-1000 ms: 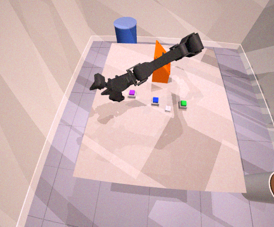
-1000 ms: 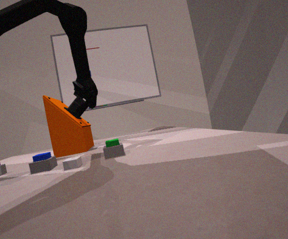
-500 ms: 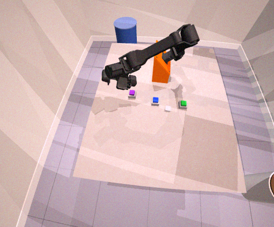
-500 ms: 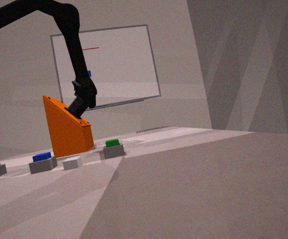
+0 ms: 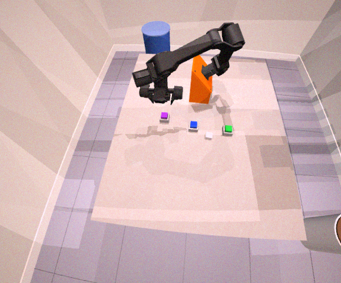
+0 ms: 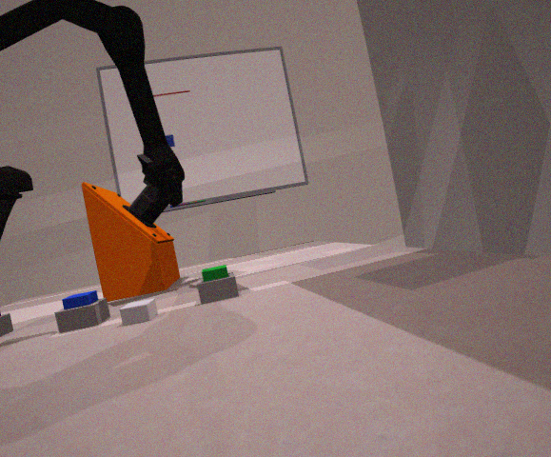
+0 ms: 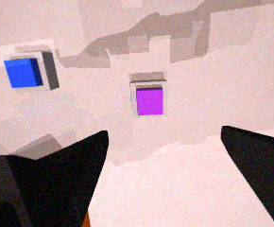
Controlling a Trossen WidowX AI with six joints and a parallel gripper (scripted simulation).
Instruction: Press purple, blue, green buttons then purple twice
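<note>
My gripper tip is now 90 mm above the purple button. From my gripper tip the other things lie so: blue button 30 mm ahead, 160 mm to the left, 90 mm below; green button 20 mm ahead, 340 mm to the left, 90 mm below; small white block 70 mm ahead, 250 mm to the left, 120 mm below.
</note>
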